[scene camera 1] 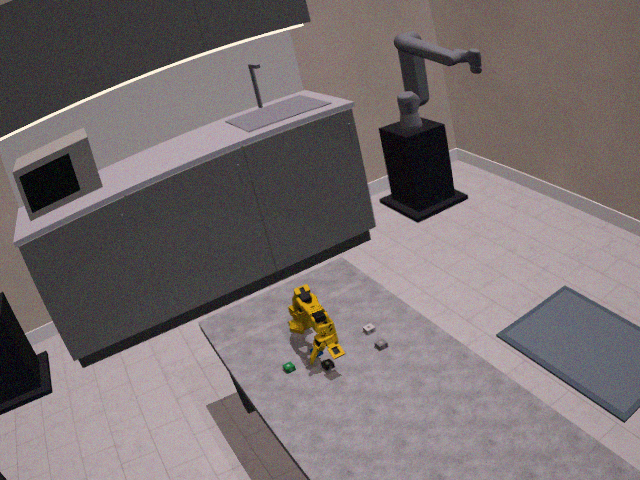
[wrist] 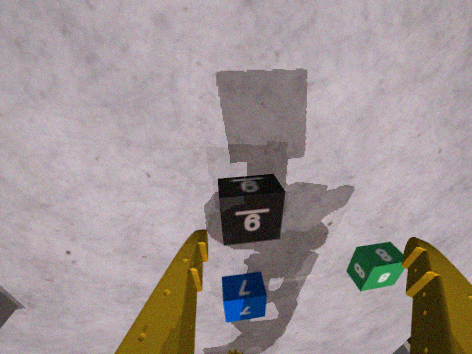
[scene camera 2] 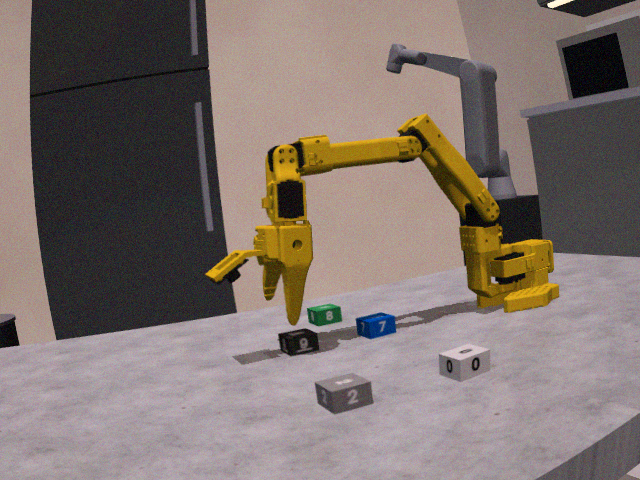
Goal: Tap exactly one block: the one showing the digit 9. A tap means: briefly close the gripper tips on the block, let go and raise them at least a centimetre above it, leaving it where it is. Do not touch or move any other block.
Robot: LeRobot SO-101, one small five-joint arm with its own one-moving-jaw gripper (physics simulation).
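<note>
The black block (scene camera 1: 327,364) (scene camera 2: 298,342) (wrist: 251,215) shows a white underlined 9, upside down in the wrist view. It lies on the grey table (scene camera 1: 439,413) (scene camera 2: 155,413). My gripper (scene camera 2: 281,311) (wrist: 307,236) is open and empty, pointing down above the table. Its tips are higher than the black block; in the wrist view the block is drawn beyond them, nearer the left jaw. The blue block (scene camera 1: 316,352) (scene camera 2: 376,326) (wrist: 244,297) with 7 lies toward the arm's base. The green block (scene camera 1: 288,367) (scene camera 2: 324,314) (wrist: 375,266) with 8 lies to another side.
A grey block (scene camera 1: 381,344) (scene camera 2: 344,393) with 2 and a white block (scene camera 1: 368,328) (scene camera 2: 464,362) with 0 lie apart from the black one. A second, grey arm (scene camera 1: 413,77) (scene camera 2: 478,118) stands away from the table. A counter (scene camera 1: 196,237) stands behind the table.
</note>
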